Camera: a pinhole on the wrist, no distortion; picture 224 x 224 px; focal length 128.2 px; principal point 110.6 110.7 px. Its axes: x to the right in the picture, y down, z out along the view. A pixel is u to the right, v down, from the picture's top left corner.
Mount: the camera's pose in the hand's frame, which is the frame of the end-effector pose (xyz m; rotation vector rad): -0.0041 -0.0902 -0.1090 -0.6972 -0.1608 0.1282
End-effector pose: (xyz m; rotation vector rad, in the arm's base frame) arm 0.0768 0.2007 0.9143 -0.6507 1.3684 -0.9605
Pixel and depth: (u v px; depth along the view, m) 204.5 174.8 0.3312
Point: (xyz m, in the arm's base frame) 0.1776 0.1937 0.5979
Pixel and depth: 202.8 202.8 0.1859
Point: 0.0592 0.2089 0.7384
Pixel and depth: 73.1 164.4 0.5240
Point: 0.2891 0.5977 0.7432
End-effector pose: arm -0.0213 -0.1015 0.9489 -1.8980 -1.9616 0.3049
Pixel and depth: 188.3 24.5 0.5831
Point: -0.2505 0.2257 0.4063
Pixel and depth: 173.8 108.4 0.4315
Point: 0.0663 0.0604 0.6568
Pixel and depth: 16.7 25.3 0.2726
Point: -0.1846 -0.3228 0.7824
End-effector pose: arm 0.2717 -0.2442 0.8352 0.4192 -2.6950 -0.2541
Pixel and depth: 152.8 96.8 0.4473
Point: 0.0618 -0.0636 0.6492
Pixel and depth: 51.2 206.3 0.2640
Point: 0.4039 0.0023 0.8614
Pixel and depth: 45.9 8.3 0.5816
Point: 0.3825 -0.1741 0.1293
